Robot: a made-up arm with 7 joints.
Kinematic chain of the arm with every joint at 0, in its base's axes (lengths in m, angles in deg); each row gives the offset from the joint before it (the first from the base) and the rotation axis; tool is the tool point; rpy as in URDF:
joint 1: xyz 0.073 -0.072 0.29 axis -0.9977 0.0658 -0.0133
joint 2: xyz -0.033 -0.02 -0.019 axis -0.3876 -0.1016 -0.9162
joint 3: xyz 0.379 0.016 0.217 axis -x
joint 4: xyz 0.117 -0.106 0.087 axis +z
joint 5: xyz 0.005 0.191 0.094 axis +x
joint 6: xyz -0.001 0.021 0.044 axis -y
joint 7: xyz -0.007 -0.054 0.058 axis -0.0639 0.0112 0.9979
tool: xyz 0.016 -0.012 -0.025 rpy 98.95 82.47 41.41
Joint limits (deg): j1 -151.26..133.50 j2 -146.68..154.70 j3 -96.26..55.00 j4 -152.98..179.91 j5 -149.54..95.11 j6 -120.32..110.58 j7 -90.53..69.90
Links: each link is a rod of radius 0.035 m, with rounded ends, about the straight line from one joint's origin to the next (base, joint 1, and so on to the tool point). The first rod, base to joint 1, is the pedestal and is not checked.
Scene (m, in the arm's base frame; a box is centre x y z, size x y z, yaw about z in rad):
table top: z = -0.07
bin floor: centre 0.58 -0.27 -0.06 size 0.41 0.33 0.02 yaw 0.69
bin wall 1: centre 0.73 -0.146 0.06 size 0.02 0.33 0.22 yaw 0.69
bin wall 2: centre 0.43 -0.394 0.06 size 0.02 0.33 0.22 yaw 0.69
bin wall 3: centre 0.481 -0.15 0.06 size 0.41 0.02 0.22 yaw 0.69
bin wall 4: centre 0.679 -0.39 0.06 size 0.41 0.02 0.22 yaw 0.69
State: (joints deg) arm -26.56 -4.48 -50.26 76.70 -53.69 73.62 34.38
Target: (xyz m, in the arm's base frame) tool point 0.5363 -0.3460 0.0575
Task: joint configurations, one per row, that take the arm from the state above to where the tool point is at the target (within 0.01 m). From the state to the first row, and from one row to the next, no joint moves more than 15 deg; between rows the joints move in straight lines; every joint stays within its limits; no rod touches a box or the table.
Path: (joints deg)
1: -30.71 -11.52 -45.45 90.26 -53.10 74.18 33.97
2: -34.87 -18.56 -40.63 103.81 -52.52 74.74 33.56
3: -39.02 -25.59 -35.82 117.37 -51.93 75.30 33.16
4: -43.18 -32.63 -31.01 130.93 -51.34 75.87 32.75
5: -55.69 -21.55 -36.03 142.86 -52.32 75.61 32.59
6: -68.20 -10.47 -41.05 154.79 -53.30 75.36 32.43

